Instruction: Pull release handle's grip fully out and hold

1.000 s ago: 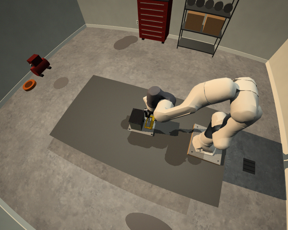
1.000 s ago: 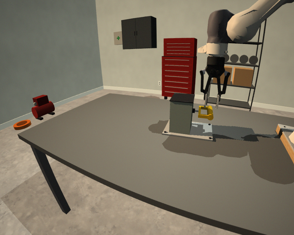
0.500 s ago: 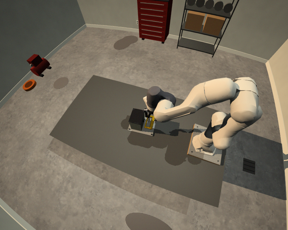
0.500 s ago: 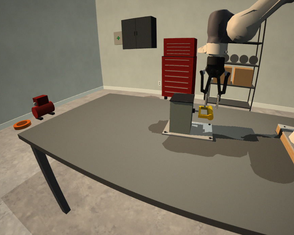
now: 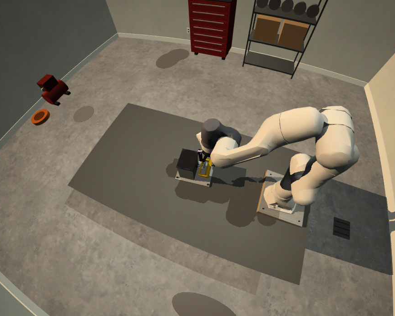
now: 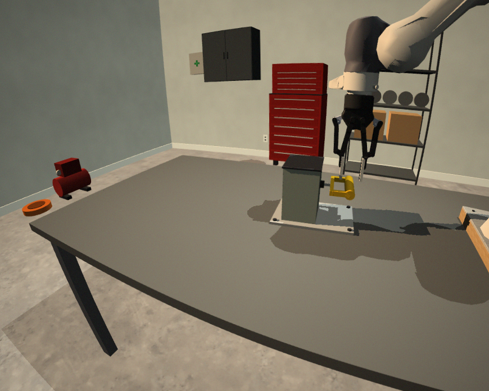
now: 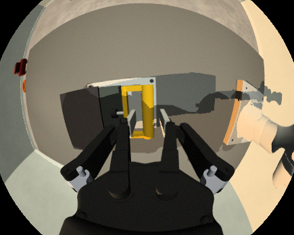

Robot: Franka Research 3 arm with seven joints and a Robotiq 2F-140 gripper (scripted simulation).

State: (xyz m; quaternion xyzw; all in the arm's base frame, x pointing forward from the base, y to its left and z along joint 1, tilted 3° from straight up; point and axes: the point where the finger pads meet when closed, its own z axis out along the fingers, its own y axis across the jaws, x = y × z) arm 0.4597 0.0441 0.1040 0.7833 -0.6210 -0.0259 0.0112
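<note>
Right now the baseplate is 90 mm ahead of my hand, 20 mm to the left of it and 160 mm below it.
</note>
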